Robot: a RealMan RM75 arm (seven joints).
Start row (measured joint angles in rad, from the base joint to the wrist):
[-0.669, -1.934, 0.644, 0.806, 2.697, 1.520, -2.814]
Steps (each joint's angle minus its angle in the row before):
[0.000, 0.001, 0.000, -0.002, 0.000, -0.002, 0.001]
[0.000, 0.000, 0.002, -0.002, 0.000, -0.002, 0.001]
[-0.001, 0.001, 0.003, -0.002, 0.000, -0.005, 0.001]
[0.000, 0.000, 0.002, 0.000, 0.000, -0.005, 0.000]
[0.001, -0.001, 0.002, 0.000, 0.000, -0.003, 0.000]
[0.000, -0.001, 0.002, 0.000, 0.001, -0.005, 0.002]
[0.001, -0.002, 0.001, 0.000, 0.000, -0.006, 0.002]
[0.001, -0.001, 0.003, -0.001, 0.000, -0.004, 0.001]
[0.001, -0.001, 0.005, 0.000, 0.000, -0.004, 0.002]
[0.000, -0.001, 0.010, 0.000, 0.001, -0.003, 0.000]
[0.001, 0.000, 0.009, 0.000, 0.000, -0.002, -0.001]
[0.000, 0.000, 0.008, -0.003, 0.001, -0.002, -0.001]
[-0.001, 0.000, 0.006, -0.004, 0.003, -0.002, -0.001]
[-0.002, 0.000, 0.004, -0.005, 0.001, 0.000, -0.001]
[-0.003, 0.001, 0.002, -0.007, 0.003, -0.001, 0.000]
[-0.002, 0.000, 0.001, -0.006, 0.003, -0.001, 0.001]
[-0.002, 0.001, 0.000, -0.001, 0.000, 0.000, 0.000]
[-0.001, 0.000, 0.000, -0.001, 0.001, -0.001, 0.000]
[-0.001, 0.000, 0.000, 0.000, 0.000, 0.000, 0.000]
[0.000, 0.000, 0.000, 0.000, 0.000, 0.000, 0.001]
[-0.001, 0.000, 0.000, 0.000, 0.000, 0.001, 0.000]
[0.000, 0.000, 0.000, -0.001, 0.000, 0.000, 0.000]
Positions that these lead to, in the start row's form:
[-0.669, -1.933, 0.644, 0.804, 2.697, 1.518, -2.813]
[-0.669, -1.933, 0.646, 0.802, 2.697, 1.516, -2.812]
[-0.670, -1.932, 0.649, 0.800, 2.697, 1.511, -2.811]
[-0.670, -1.932, 0.651, 0.800, 2.697, 1.506, -2.811]
[-0.669, -1.933, 0.653, 0.800, 2.697, 1.503, -2.811]
[-0.669, -1.934, 0.655, 0.800, 2.698, 1.498, -2.809]
[-0.668, -1.936, 0.656, 0.800, 2.698, 1.492, -2.807]
[-0.667, -1.937, 0.659, 0.799, 2.698, 1.488, -2.806]
[-0.666, -1.938, 0.664, 0.799, 2.698, 1.484, -2.804]
[-0.666, -1.939, 0.674, 0.799, 2.699, 1.481, -2.804]
[-0.665, -1.939, 0.683, 0.799, 2.699, 1.479, -2.805]
[-0.665, -1.939, 0.691, 0.796, 2.700, 1.477, -2.806]
[-0.666, -1.939, 0.697, 0.792, 2.703, 1.475, -2.807]
[-0.668, -1.939, 0.701, 0.787, 2.704, 1.475, -2.808]
[-0.671, -1.938, 0.703, 0.780, 2.707, 1.474, -2.808]
[-0.673, -1.938, 0.704, 0.774, 2.710, 1.473, -2.807]
[-0.675, -1.937, 0.704, 0.773, 2.710, 1.473, -2.807]
[-0.676, -1.937, 0.704, 0.772, 2.711, 1.472, -2.807]
[-0.677, -1.937, 0.704, 0.772, 2.711, 1.472, -2.807]
[-0.677, -1.937, 0.704, 0.772, 2.711, 1.472, -2.806]
[-0.678, -1.937, 0.704, 0.772, 2.711, 1.473, -2.806]
[-0.678, -1.937, 0.704, 0.771, 2.711, 1.473, -2.806]

